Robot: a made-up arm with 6 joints.
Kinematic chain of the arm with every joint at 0, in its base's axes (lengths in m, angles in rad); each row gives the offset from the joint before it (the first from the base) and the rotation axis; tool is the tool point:
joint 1: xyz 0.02 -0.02 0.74 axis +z
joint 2: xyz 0 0 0 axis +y
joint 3: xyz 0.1 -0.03 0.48 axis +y
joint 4: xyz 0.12 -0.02 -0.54 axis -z
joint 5: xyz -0.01 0 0.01 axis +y
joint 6: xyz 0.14 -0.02 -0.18 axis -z
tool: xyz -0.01 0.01 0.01
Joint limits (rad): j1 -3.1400..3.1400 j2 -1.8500..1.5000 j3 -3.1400..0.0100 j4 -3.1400..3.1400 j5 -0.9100..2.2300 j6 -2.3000..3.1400
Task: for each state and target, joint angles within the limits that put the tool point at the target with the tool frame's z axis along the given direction. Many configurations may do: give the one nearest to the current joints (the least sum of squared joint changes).
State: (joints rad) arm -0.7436 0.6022 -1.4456 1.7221 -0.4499 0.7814
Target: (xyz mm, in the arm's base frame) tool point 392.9 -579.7 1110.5 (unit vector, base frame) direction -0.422 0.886 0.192
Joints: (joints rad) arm -0.6476 -0.1893 -0.8389 1.0078 -0.5640 0.7706
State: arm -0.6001 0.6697 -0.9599 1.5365 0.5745 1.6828
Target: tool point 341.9 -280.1 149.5 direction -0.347 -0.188 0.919
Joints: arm -0.5206 1.0213 -0.8380 2.4068 0.5244 1.7076
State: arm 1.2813 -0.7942 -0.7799 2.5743 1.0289 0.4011
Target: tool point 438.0 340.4 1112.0 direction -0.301 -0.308 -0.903
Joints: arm 0.7886 -0.5316 -0.4474 3.1380 1.7176 0.4237
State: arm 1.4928 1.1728 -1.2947 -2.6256 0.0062 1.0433
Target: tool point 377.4 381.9 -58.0 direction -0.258 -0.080 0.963
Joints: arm 0.8481 1.4991 -1.4973 -2.5975 0.2750 1.0314
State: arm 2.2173 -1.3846 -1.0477 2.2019 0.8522 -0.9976
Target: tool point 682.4 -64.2 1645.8 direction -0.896 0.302 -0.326
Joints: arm 3.0874 -1.3647 -1.7319 2.8745 1.2822 -0.9933
